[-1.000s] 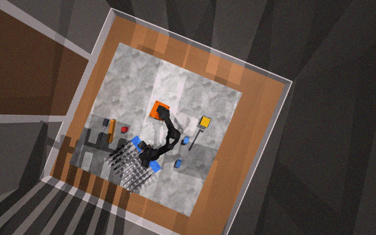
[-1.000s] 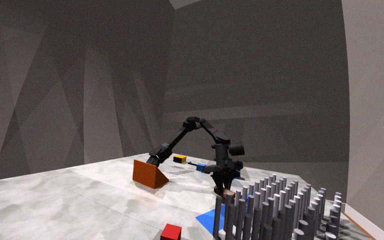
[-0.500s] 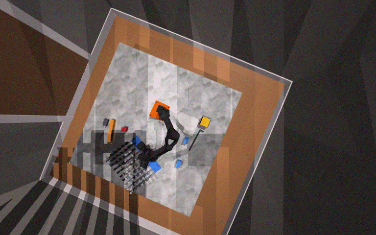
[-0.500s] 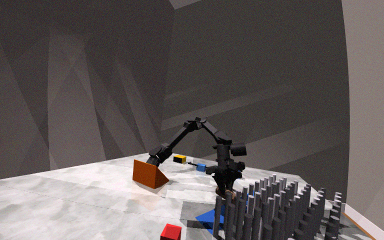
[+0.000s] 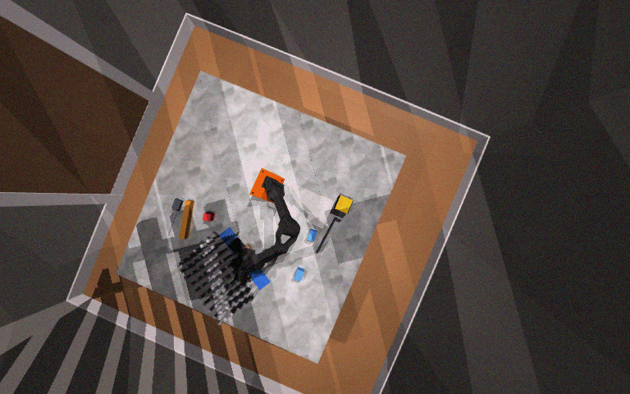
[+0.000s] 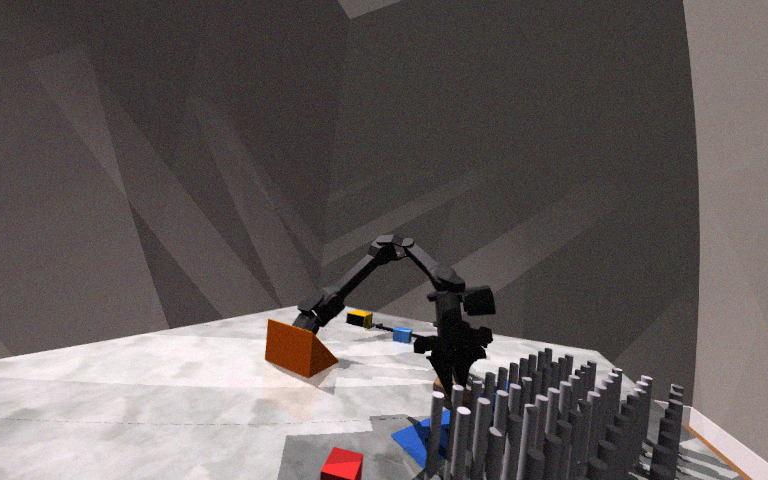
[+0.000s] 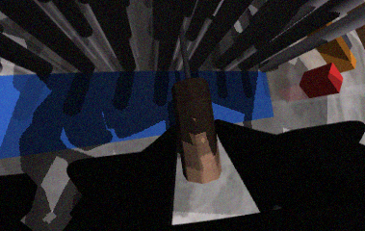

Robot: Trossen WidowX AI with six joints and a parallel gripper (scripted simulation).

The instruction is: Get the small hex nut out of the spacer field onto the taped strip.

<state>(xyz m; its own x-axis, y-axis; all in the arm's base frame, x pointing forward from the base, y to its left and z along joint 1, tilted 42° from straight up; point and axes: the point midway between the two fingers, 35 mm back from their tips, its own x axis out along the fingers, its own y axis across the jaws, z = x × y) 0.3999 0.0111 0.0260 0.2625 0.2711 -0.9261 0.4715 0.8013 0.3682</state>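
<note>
Right now my gripper tip is 50 mm short of the blue taped strip, 20 mm to the right of it and 30 mm above it. From my gripper tip the other things lie so: wooden-handled tool 90 mm ahead, 50 mm to the right; orange bar 20 mm behind, 380 mm to the right, 10 mm below; red cube 90 mm behind, 260 mm to the right, 10 mm below.
</note>
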